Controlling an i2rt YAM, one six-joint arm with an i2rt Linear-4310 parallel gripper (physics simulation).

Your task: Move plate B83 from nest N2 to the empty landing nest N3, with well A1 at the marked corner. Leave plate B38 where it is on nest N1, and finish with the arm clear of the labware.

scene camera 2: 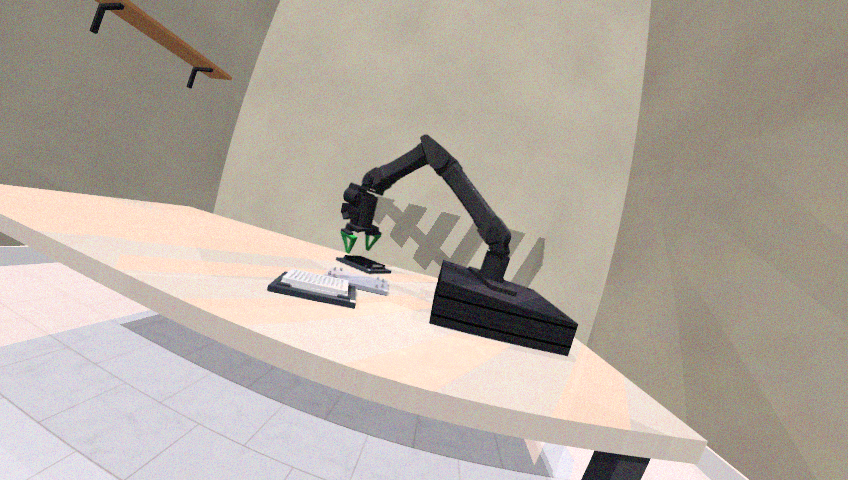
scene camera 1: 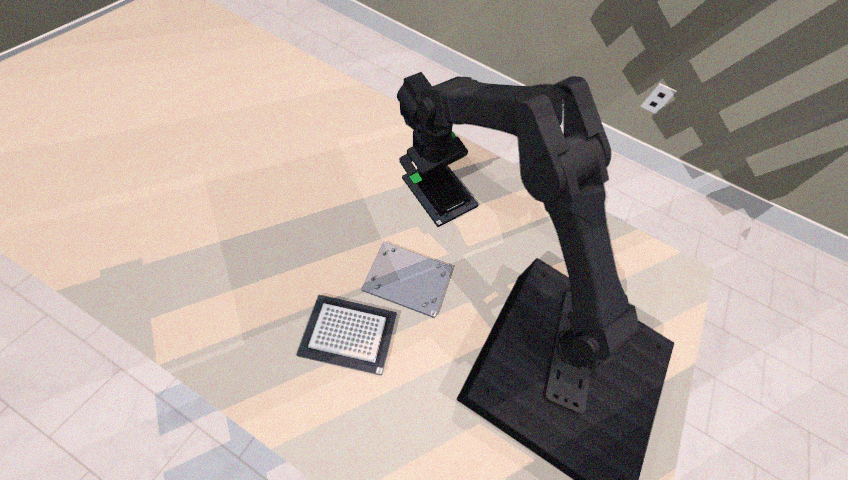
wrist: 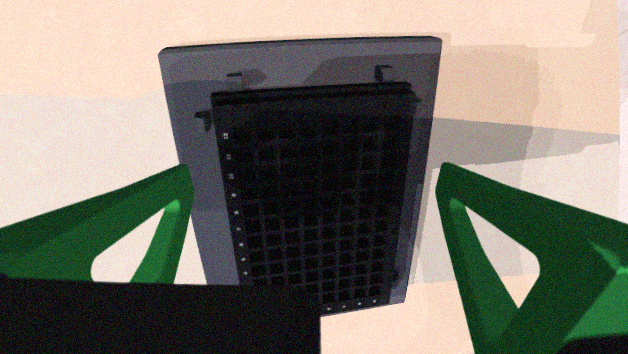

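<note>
A black well plate [scene camera 1: 443, 189] [scene camera 2: 361, 261] [wrist: 320, 200] lies on a dark nest [scene camera 1: 426, 204] [wrist: 300, 55] at the back. A white well plate [scene camera 1: 348, 333] [scene camera 2: 315, 281] lies on a dark nest [scene camera 1: 340, 362] [scene camera 2: 312, 297] at the front. Between them is the empty grey nest [scene camera 1: 410, 276] [scene camera 2: 368, 283], with pins and a white tag at one corner. The plate and nest names are not legible. My gripper [scene camera 1: 434, 157] [scene camera 2: 359, 249] [wrist: 314, 177] is open and empty above the black plate, its green fingers apart on either side of it in the wrist view. Column numbers run along that plate's left edge; its near left corner is hidden.
The arm's black base block [scene camera 1: 505, 380] [scene camera 2: 499, 321] stands on the wooden table [scene camera 1: 119, 178] [scene camera 2: 404, 356], to the right of the nests. A wall shelf [scene camera 2: 172, 44] hangs far off at the upper left. A wall rises behind the table.
</note>
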